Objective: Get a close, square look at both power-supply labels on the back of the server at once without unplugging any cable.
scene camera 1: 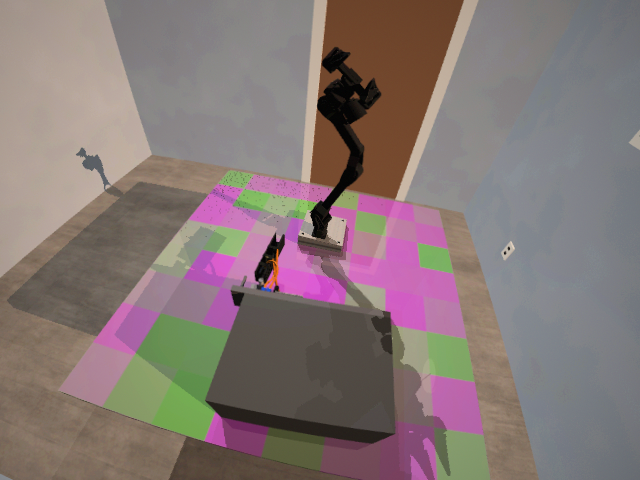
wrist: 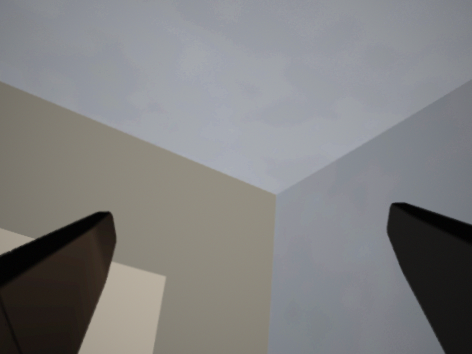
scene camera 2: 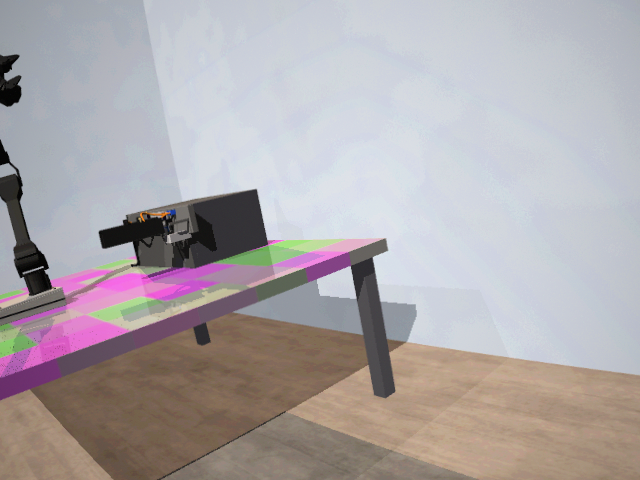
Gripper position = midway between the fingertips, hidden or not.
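In scene camera 1 the gripper (scene camera 1: 361, 66) appears, open and holding nothing. A black cable box (scene camera 2: 128, 232) is there too, while the wrist view gives another look at the gripper (wrist: 252, 222).
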